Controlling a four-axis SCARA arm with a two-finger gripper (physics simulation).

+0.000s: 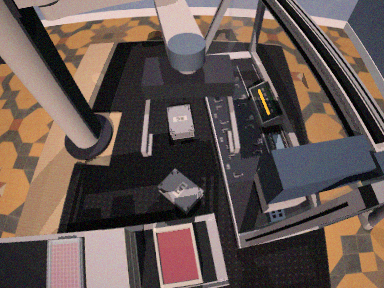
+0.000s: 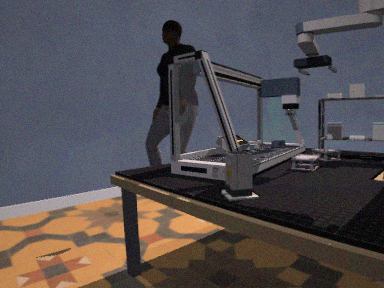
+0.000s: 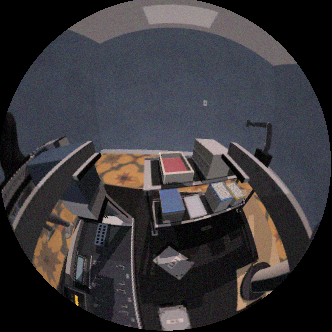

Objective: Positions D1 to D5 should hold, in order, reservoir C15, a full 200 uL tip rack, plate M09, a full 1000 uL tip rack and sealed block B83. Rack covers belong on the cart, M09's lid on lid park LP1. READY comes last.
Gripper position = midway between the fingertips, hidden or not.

Observation:
My gripper (image 1: 190, 152) holds nothing. Also in view: a red-topped box (image 1: 176, 251). Further things: a grey plate-like platform (image 3: 176, 264).
The red-topped box is seen too in image 3 (image 3: 174, 167). My gripper is seen too in image 3 (image 3: 159, 146).

